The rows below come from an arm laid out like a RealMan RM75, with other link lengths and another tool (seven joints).
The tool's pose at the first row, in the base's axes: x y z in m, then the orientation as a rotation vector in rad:
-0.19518, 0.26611, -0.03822, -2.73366, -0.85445, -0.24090
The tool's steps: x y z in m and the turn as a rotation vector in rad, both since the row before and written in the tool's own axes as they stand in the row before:
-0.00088, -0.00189, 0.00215, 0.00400, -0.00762, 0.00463
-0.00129, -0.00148, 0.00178, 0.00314, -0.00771, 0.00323
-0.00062, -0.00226, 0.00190, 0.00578, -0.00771, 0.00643
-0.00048, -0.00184, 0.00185, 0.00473, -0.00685, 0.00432
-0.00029, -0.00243, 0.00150, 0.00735, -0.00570, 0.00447
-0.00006, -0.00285, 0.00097, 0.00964, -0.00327, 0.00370
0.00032, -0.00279, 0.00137, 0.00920, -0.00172, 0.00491
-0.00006, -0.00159, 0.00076, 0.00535, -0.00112, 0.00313
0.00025, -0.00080, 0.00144, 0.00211, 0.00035, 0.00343
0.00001, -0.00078, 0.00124, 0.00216, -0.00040, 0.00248
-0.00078, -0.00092, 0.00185, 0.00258, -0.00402, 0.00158
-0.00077, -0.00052, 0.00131, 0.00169, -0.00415, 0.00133
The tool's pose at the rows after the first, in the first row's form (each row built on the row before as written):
-0.19682, 0.26778, -0.04009, -2.73427, -0.84961, -0.22776
-0.19860, 0.26880, -0.04177, -2.73514, -0.84681, -0.21520
-0.20028, 0.27083, -0.04324, -2.73468, -0.83926, -0.20074
-0.20162, 0.27259, -0.04470, -2.73407, -0.83452, -0.18838
-0.20316, 0.27482, -0.04565, -2.73066, -0.82892, -0.17635
-0.20477, 0.27735, -0.04593, -2.72405, -0.82343, -0.16674
-0.20602, 0.28016, -0.04650, -2.71779, -0.81592, -0.15920
-0.20693, 0.28163, -0.04683, -2.71427, -0.81121, -0.15461
-0.20714, 0.28285, -0.04794, -2.71344, -0.80613, -0.15338
-0.20754, 0.28387, -0.04891, -2.71243, -0.80256, -0.15134
-0.20867, 0.28479, -0.05057, -2.71174, -0.80118, -0.14445
-0.20959, 0.28523, -0.05181, -2.71181, -0.80030, -0.13783

